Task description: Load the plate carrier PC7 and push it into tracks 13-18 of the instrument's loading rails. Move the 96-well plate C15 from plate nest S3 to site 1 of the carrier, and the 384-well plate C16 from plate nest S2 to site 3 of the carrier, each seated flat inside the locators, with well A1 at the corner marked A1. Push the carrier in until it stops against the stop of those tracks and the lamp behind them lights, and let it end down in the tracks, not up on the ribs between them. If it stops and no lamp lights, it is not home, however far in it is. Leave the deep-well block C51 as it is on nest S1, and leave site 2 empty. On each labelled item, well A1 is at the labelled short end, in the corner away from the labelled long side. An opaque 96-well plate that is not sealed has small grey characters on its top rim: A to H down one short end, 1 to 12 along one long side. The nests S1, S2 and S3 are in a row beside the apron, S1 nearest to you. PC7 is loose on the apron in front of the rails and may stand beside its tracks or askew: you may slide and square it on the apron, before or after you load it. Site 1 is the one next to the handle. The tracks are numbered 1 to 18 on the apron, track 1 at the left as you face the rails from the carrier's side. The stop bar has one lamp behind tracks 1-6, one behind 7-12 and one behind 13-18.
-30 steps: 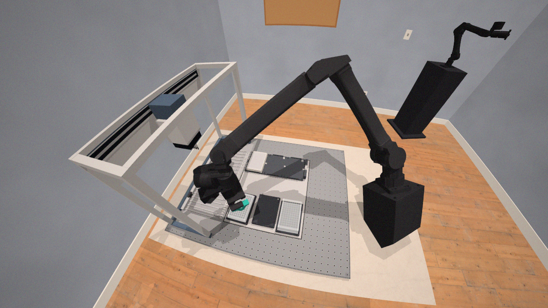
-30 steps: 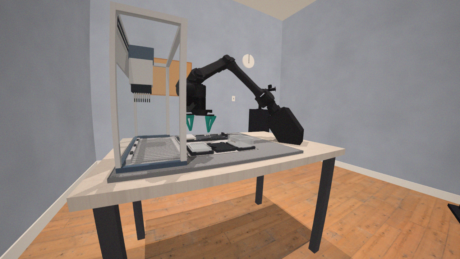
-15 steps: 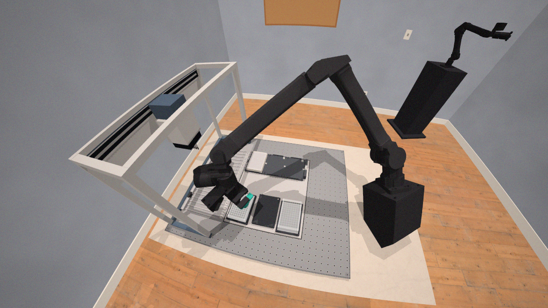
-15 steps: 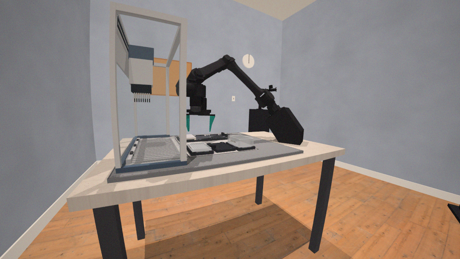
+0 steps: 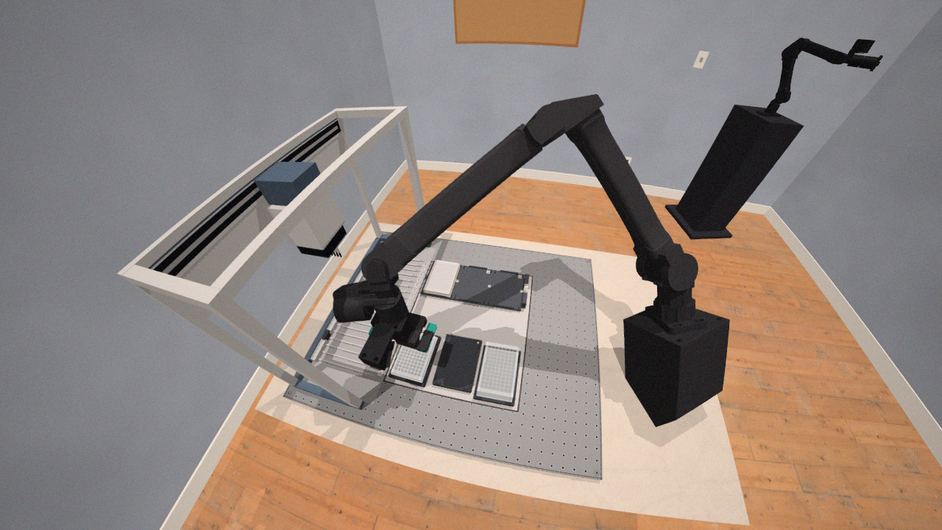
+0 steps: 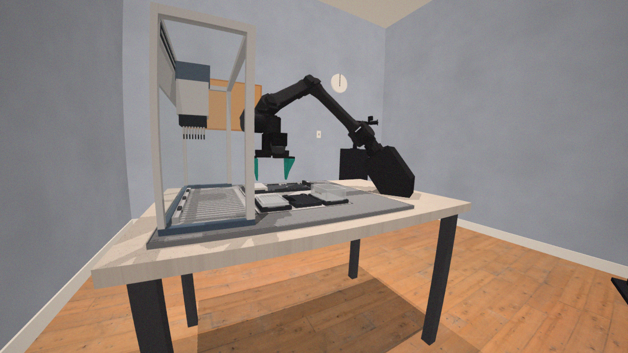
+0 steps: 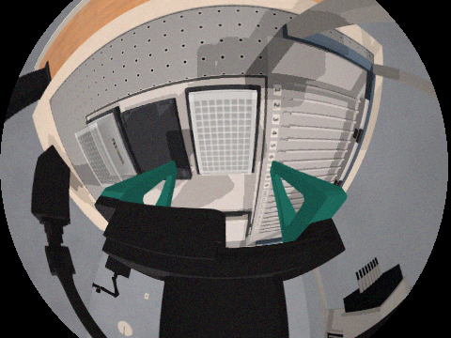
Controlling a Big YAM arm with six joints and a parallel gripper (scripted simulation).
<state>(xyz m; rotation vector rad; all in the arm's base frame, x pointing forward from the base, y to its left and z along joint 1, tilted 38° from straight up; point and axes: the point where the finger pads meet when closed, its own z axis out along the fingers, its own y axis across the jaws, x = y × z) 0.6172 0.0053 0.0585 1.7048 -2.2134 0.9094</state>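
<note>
Now: the 96-well plate C15 80 mm below my hand. Round my hand: nest S2: 110 mm behind, 90 mm below, 20 mm to the left; then frame post: 150 mm above, 140 mm ahead, 120 mm to the left; then nest S3: 90 mm below.
</note>
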